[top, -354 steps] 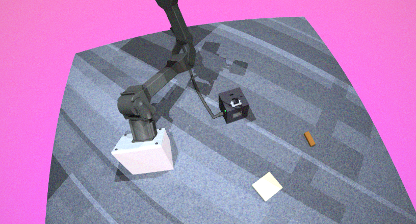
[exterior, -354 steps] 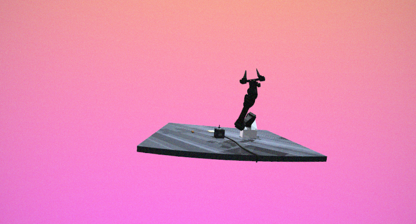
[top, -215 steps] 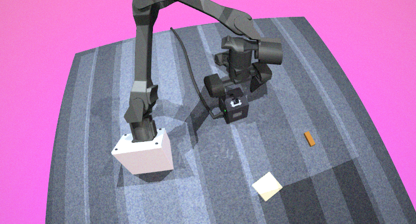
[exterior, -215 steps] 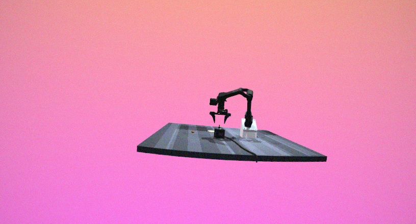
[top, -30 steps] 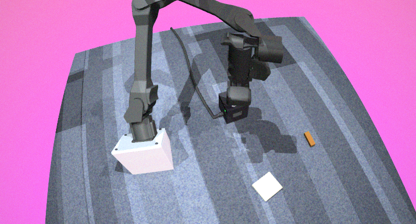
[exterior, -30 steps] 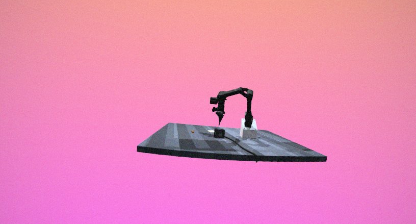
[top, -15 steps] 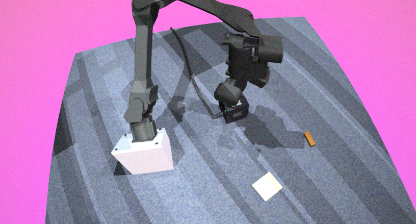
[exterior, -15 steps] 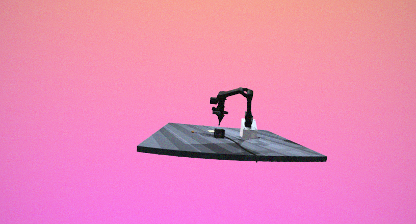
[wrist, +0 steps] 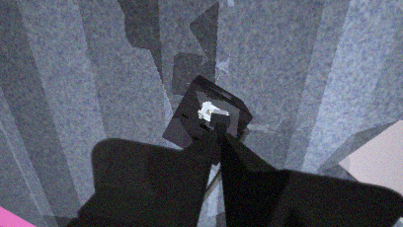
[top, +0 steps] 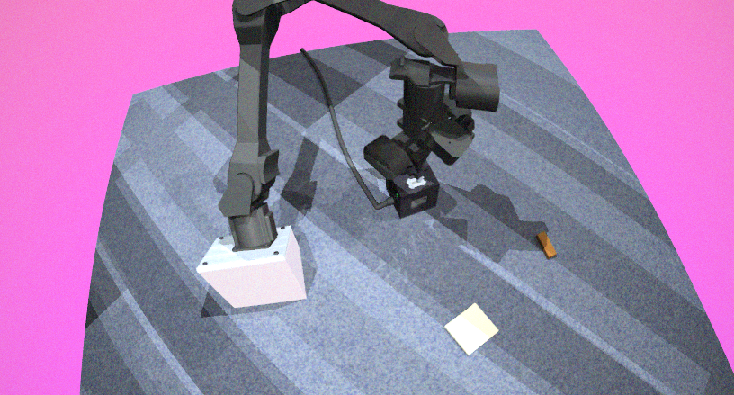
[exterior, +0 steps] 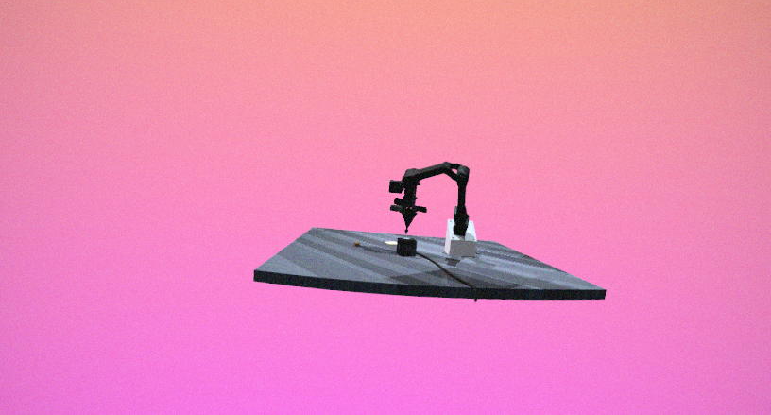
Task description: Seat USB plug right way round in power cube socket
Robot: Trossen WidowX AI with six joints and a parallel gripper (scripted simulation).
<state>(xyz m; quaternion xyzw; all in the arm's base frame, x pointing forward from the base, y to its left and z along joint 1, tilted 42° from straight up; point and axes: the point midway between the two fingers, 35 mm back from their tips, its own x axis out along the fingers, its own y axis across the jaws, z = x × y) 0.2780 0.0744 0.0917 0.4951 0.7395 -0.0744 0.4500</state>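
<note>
The USB plug is 20 mm below my gripper tip. The rest, counted from my gripper tip: cream flat square 260 mm to the right, 130 mm below, 70 mm ahead.
</note>
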